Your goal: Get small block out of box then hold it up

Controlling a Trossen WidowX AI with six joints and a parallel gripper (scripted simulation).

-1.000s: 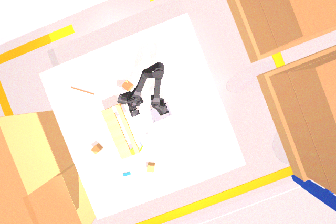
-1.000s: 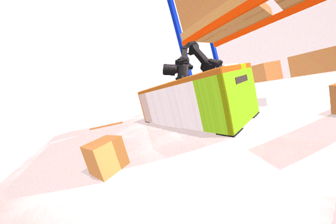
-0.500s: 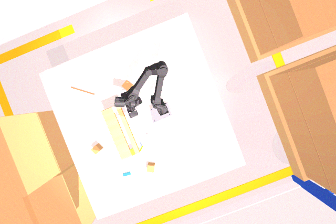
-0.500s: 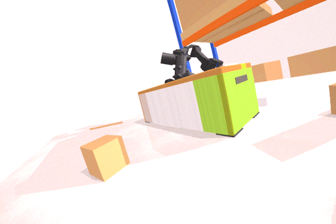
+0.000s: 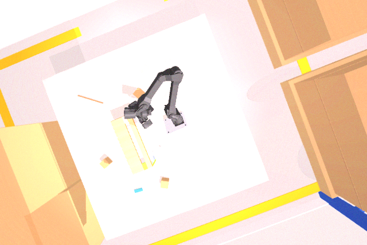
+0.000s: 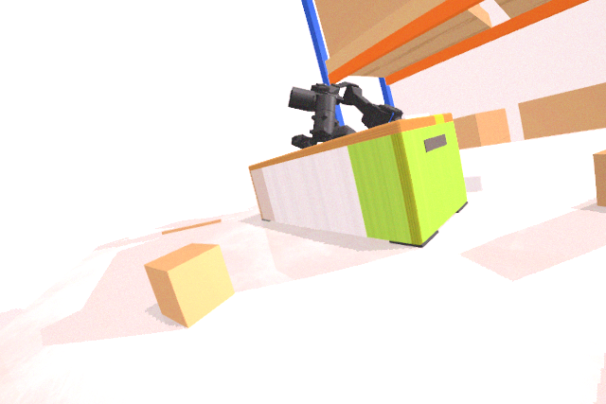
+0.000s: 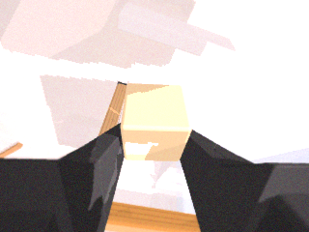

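My gripper tip is 1 cm below the pale yellow block and 1 cm past it. Round my gripper tip: thin orange stick: 31 cm ahead, 25 cm to the right, 7 cm below; long box: 16 cm to the left, 6 cm ahead, 2 cm below.
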